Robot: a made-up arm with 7 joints.
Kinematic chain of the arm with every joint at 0, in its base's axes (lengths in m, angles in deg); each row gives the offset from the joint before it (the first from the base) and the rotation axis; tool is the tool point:
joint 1: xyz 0 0 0.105 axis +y
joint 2: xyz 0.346 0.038 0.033 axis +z
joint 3: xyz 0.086 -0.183 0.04 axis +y
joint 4: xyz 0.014 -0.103 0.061 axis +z
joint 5: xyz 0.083 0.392 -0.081 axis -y
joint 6: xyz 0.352 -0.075 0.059 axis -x
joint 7: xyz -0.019 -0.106 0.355 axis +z
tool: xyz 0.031 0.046 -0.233
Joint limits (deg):
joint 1: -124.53..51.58
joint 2: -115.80..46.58
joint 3: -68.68..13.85
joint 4: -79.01..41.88
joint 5: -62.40..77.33
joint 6: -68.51..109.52
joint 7: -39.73..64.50
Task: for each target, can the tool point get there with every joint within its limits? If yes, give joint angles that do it. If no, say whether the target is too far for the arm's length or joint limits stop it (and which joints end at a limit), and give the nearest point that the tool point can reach.
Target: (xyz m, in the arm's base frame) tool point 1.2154 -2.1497 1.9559
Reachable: no: too far | nearest point 0.5250 -0.6730 0.9046 | short by 1.940 m
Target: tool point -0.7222 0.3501 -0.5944
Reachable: no: joint limits stop it (at a limit: joint 1, joint 2, joint 3, joint 6, joint 7) | nearest point -0.5033 0.2330 -0.3782 | short by 0.329 m
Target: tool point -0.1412 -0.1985 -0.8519
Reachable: no: joint limits stop it (at a limit: joint 1, joint 4, joint 7) | nearest point -0.1498 -0.1403 -0.5430 | short by 0.314 m
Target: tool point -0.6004 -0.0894 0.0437
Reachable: yes | joints -107.73 -88.40 -43.30 -33.80 37.03 2.97 -13.92
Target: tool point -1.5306 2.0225 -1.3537
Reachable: no: too far | nearest point -0.4768 0.3193 -0.3211 | short by 2.253 m
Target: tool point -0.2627 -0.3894 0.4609
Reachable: yes | joints -87.91 -85.49 -28.36 9.00 -10.33 -50.88 46.17
